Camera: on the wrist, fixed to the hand. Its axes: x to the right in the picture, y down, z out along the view.
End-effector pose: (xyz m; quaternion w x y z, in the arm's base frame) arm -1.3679 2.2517 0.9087 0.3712 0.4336 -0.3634 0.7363
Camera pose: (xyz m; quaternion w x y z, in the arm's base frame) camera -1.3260 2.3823 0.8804 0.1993 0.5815 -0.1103 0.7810
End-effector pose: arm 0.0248 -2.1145 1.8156 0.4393 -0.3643 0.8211 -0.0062
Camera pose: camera 0.0043 -2.2077 1.9181 0.5820 -0.2141 0.7380 -0.2662
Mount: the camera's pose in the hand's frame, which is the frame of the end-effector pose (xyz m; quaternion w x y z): -0.0101 -0.0902 -0.1067 0.9413 0.3320 -0.0580 -0.0203
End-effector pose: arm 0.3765 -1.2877 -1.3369 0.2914 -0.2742 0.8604 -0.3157
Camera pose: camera 0.3374 -1.2988 -1.2029 0.4088 -0.1971 0.6826 -0.5728
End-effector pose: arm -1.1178 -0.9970 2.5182 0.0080 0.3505 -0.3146 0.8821
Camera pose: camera -1.1545 -0.8628 2.5021 0.1092 -0.3901 -0.0034 -0.9143
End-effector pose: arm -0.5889 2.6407 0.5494 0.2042 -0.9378 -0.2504 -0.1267
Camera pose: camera -0.6589 2.6602 0.6692 0.4865 -0.8172 -0.3087 0.0141
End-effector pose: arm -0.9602 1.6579 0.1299 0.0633 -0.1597 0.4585 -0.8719
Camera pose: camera -0.9834 1.7952 0.1452 0.1215 -0.1892 0.1352 -0.9650
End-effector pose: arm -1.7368 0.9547 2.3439 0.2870 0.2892 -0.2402 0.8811
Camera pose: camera -1.7116 1.0788 2.2840 0.1781 0.4235 0.0556 0.8865
